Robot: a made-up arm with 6 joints.
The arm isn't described. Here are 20 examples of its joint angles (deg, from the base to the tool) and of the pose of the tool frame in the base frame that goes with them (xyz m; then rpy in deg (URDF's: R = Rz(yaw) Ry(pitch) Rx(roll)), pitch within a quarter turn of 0, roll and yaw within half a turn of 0).
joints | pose
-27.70 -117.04 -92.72 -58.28 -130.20 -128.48 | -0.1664 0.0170 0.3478 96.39 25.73 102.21
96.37 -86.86 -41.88 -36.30 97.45 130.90 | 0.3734 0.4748 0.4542 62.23 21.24 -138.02
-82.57 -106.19 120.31 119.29 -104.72 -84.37 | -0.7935 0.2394 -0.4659 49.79 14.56 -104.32
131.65 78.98 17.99 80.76 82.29 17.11 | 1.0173 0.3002 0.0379 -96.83 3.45 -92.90
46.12 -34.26 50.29 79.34 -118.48 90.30 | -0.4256 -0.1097 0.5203 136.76 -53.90 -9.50
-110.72 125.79 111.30 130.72 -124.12 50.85 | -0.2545 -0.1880 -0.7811 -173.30 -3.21 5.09
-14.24 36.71 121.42 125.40 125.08 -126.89 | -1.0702 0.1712 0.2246 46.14 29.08 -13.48
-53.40 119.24 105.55 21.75 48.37 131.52 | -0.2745 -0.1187 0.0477 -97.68 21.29 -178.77
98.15 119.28 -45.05 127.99 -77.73 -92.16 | 1.0472 -0.0171 0.2490 50.49 33.40 105.10
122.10 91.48 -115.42 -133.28 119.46 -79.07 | 0.0626 -0.5797 -0.1074 -11.59 4.91 40.86
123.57 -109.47 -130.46 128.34 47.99 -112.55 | 0.2263 -0.2825 -0.5352 80.29 -25.92 32.21
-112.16 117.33 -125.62 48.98 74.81 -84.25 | -0.2532 0.3424 -0.3145 -109.25 -23.85 -87.96
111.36 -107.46 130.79 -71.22 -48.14 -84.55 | 0.8804 -0.0194 0.0049 158.49 -22.94 108.90
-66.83 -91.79 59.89 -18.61 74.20 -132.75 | -0.5937 0.2600 0.0295 -81.99 61.16 -36.26
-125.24 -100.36 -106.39 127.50 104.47 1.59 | -0.5531 -0.2444 0.0787 -61.92 14.69 58.94
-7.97 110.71 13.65 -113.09 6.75 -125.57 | -1.0442 -0.3649 0.8401 7.80 -15.85 10.07
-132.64 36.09 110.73 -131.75 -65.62 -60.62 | 0.2517 0.1451 -0.3264 -23.00 12.78 -33.54
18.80 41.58 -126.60 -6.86 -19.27 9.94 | 0.2619 -0.2844 0.5002 48.32 6.61 156.59
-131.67 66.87 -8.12 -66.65 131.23 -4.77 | -0.0434 -0.5650 -0.3666 38.33 60.88 97.49
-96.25 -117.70 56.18 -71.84 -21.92 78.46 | -0.5133 0.1279 -0.9145 74.05 -41.26 58.69
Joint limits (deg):
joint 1: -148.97..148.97
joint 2: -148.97..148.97
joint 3: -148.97..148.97
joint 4: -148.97..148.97
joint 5: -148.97..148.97
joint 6: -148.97..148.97
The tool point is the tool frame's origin. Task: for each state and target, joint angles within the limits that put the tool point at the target. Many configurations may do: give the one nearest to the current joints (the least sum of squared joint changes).
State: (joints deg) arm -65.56 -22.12 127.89 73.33 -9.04 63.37
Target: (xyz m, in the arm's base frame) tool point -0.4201 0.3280 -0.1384
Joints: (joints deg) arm -105.08 -7.35 147.47 48.46 5.85 71.83
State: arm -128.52 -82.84 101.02 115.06 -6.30 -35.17
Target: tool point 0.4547 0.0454 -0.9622
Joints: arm -136.30 -78.30 53.59 99.38 -17.71 -28.13
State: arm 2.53 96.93 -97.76 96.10 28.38 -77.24
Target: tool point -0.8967 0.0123 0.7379
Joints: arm -42.31 76.26 -59.89 91.75 13.07 -75.50
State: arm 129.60 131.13 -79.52 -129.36 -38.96 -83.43
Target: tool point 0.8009 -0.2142 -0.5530
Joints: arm 130.71 100.61 -87.26 -129.87 -29.59 -83.69
